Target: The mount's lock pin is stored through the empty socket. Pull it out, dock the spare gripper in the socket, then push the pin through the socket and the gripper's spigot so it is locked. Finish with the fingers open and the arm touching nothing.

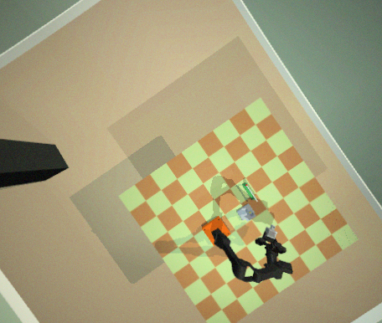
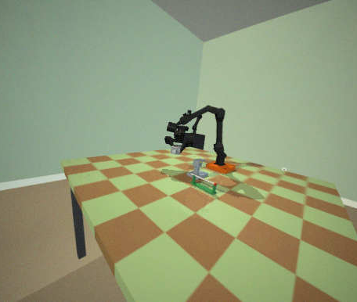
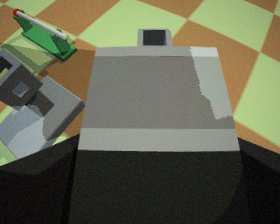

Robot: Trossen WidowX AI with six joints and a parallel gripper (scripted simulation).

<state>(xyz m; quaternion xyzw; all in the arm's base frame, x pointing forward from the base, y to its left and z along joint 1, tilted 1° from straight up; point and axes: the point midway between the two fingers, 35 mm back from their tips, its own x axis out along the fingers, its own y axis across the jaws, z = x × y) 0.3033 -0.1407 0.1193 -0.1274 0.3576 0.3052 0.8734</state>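
Now: the mount 50 mm behind my gripper tip, 160 mm to the left of it and 60 mm below it. Also, from my gripper tip: green rest 40 mm ahead, 280 mm to the left, 90 mm below; spare gripper 10 mm above.
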